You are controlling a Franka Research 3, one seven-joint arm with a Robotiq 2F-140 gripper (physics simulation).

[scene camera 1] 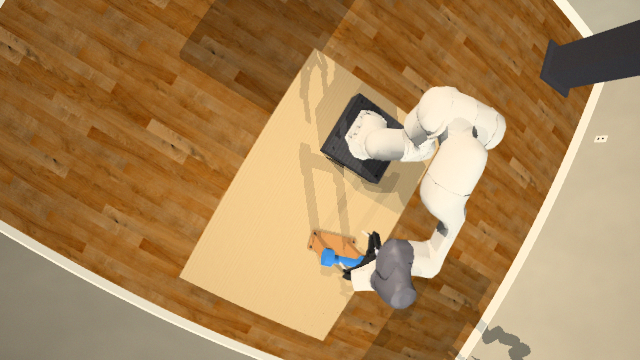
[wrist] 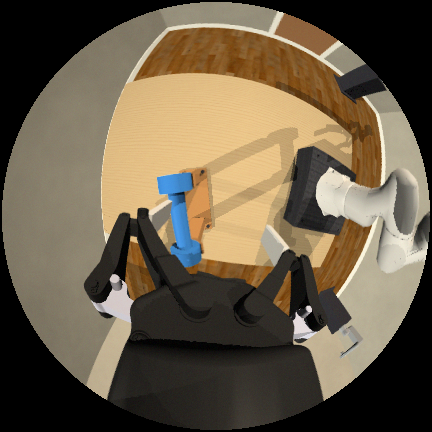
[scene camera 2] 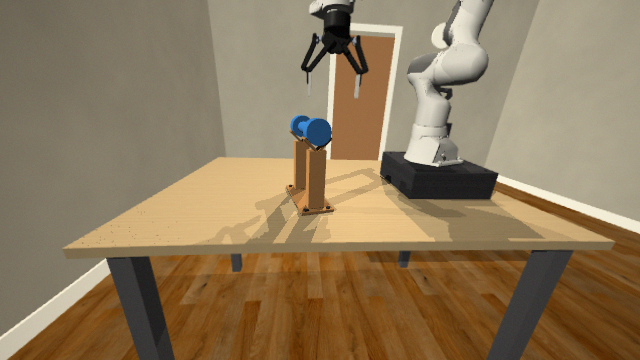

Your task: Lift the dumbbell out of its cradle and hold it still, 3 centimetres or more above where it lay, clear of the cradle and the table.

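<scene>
The blue dumbbell (scene camera 1: 327, 257) (scene camera 2: 318, 132) (wrist: 181, 220) lies level across the tops of the two posts of the orange-brown cradle (scene camera 1: 334, 243) (scene camera 2: 315, 180) (wrist: 199, 197). My gripper (scene camera 1: 353, 250) (scene camera 2: 333, 96) (wrist: 217, 221) is open and empty, its pale fingertips wide apart. In the second scene view the fingertips hang above the dumbbell's height. In the wrist view the dumbbell shows nearer the left finger, and its near head is close to the gripper body. In the first scene view the gripper covers part of the dumbbell's near end.
The cradle's base plate sits on the wooden table (scene camera 1: 240, 220) (scene camera 2: 175, 200) (wrist: 150, 125). The arm's black base block (scene camera 1: 338, 146) (scene camera 2: 452, 185) (wrist: 303, 192) stands on the same table, to the right of the cradle in the second scene and wrist views.
</scene>
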